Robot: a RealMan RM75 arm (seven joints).
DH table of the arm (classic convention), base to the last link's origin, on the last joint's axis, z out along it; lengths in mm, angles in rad. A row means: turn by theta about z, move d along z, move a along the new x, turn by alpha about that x. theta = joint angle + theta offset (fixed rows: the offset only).
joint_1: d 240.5; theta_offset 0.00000; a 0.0; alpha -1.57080
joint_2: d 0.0; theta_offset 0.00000; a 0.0; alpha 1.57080
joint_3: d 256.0; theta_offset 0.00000; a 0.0; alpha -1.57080
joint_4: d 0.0; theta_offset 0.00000; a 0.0; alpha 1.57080
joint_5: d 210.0; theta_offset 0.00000; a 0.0; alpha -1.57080
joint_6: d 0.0; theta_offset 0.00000; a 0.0; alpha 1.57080
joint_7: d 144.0; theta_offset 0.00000; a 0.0; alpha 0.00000
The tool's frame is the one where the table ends.
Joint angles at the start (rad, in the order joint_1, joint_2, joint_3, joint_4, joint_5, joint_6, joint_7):
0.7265 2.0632 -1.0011 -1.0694 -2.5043 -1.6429 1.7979
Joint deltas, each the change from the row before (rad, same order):
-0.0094 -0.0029 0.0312 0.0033 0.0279 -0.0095 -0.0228
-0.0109 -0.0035 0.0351 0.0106 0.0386 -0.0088 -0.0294
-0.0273 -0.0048 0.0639 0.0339 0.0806 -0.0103 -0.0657
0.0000 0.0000 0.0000 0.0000 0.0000 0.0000 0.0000
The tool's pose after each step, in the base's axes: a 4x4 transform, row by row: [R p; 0 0 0 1], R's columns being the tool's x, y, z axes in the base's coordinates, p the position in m. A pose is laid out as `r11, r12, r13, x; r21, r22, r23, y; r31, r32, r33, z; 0, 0, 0, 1`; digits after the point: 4 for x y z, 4 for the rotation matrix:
0.9557, -0.2358, 0.1759, 0.2004; -0.2589, -0.9582, 0.1218, 0.3713; 0.1399, -0.1620, -0.9768, 0.0234; 0, 0, 0, 1
0.9621, -0.2434, 0.1226, 0.2027; -0.2587, -0.9573, 0.1291, 0.3696; 0.0860, -0.1559, -0.9840, 0.0269; 0, 0, 0, 1
0.9663, -0.2572, 0.0128, 0.2096; -0.2563, -0.9554, 0.1465, 0.3648; -0.0254, -0.1448, -0.9891, 0.0311; 0, 0, 0, 1
0.9663, -0.2572, 0.0128, 0.2096; -0.2563, -0.9554, 0.1465, 0.3648; -0.0254, -0.1448, -0.9891, 0.0311; 0, 0, 0, 1

